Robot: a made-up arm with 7 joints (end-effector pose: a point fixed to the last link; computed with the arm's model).
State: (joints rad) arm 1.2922 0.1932 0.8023 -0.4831 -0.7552 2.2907 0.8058
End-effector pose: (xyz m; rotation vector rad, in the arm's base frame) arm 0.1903 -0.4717 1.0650 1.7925 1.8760 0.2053
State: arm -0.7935 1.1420 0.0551 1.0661 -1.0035 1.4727 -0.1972
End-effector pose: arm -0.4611 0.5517 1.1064 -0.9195 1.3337 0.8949
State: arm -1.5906 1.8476 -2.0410 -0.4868 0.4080 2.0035 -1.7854
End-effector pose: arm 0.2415 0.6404 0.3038 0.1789 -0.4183 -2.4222
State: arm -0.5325 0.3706 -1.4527 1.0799 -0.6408 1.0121 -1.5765
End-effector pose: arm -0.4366 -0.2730 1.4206 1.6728 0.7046 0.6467
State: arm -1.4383 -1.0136 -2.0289 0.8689 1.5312 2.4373 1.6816
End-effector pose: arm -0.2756 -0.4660 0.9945 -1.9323 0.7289 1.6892
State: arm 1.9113 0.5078 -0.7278 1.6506 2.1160 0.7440 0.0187
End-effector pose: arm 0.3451 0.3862 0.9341 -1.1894 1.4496 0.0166
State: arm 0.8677 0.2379 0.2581 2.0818 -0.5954 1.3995 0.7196
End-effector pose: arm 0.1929 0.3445 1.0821 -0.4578 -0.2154 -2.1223
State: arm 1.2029 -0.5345 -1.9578 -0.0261 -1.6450 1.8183 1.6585
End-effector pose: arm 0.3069 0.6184 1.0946 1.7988 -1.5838 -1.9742
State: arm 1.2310 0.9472 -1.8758 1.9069 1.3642 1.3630 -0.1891
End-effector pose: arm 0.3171 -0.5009 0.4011 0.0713 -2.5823 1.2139
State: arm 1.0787 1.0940 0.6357 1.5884 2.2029 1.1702 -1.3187
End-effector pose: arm -0.1802 0.0527 0.9871 0.4493 0.5371 -0.6405
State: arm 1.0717 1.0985 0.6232 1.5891 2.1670 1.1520 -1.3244
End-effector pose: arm -0.1723 0.0489 0.9976 0.4923 0.5119 -0.6545
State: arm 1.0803 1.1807 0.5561 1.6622 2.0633 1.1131 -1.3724
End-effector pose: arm -0.1327 0.0143 1.0023 0.6557 0.4357 -0.7340
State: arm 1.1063 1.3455 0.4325 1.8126 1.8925 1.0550 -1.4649
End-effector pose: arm -0.0620 -0.0581 0.9893 0.9115 0.3112 -0.8769
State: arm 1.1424 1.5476 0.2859 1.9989 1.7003 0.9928 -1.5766
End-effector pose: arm 0.0200 -0.1407 0.9467 1.1504 0.1805 -1.0335
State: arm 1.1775 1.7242 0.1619 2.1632 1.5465 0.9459 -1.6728
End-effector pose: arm 0.0883 -0.1931 0.8890 1.2993 0.0891 -1.1463
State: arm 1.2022 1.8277 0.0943 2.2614 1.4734 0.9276 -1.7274
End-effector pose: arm 0.1264 -0.2086 0.8472 1.3600 0.0585 -1.1951
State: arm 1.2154 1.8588 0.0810 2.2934 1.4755 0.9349 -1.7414
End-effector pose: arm 0.1371 -0.2057 0.8305 1.3649 0.0775 -1.2011
